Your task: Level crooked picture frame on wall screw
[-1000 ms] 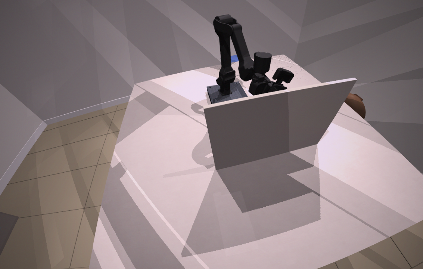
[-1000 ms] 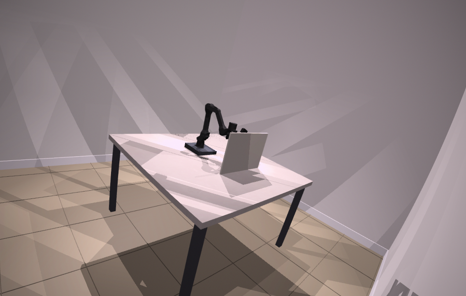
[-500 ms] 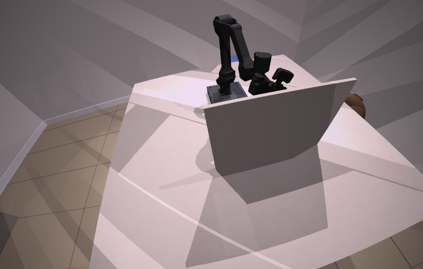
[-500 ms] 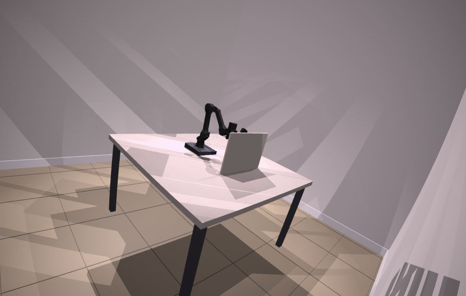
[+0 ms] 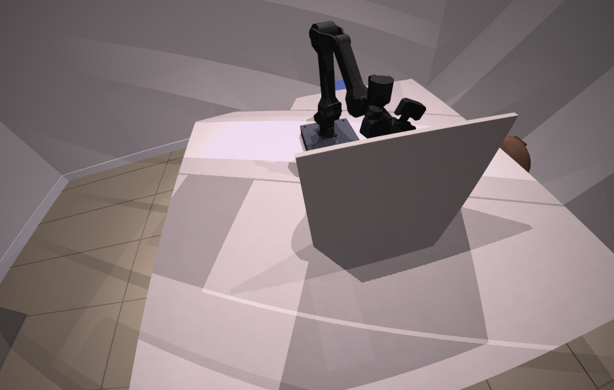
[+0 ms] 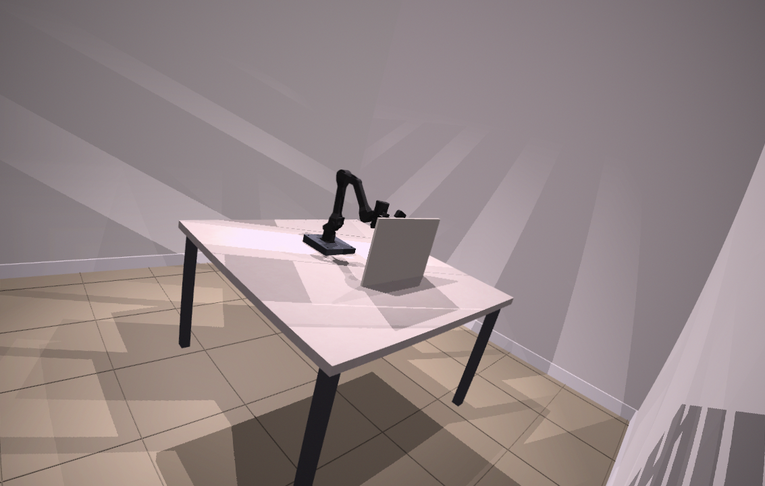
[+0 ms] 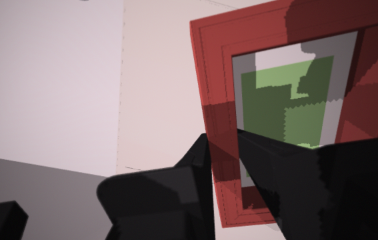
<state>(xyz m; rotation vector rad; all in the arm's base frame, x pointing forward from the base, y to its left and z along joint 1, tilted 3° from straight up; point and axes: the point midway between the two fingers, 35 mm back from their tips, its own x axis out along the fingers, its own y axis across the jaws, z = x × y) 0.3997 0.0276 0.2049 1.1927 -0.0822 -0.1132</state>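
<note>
Right now my gripper tip is 20 mm to the left of the picture frame and 50 mm above it. Also, from my gripper tip: wall panel 10 mm ahead, 10 mm to the right, 70 mm below.
</note>
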